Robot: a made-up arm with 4 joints.
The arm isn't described. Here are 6 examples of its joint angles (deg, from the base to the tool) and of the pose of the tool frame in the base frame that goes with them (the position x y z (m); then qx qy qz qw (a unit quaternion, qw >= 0)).
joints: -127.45 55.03 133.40 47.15
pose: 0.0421 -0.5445 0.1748 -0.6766 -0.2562 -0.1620 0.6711
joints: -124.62 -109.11 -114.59 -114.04
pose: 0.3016 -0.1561 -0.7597 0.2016 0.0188 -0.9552 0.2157
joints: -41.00 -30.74 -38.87 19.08
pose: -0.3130 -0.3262 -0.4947 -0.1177 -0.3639 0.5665 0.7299
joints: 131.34 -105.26 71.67 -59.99
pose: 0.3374 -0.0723 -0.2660 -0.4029 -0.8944 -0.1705 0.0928
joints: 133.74 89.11 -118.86 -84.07
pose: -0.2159 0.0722 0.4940 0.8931 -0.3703 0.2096 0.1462
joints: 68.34 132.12 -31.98 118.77
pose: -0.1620 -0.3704 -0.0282 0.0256 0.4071 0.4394 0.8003
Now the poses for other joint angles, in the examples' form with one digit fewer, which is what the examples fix.
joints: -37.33 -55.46 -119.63 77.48
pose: -0.189 -0.021 -0.150 0.349 0.816 -0.457 0.054
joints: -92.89 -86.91 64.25 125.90
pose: -0.034 -0.447 -0.834 -0.320 -0.222 -0.040 0.920
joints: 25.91 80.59 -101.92 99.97
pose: 0.011 -0.001 -0.060 -0.087 -0.177 0.520 0.831
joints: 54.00 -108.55 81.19 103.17
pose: 0.109 0.115 -0.870 -0.056 -0.067 -0.954 0.288
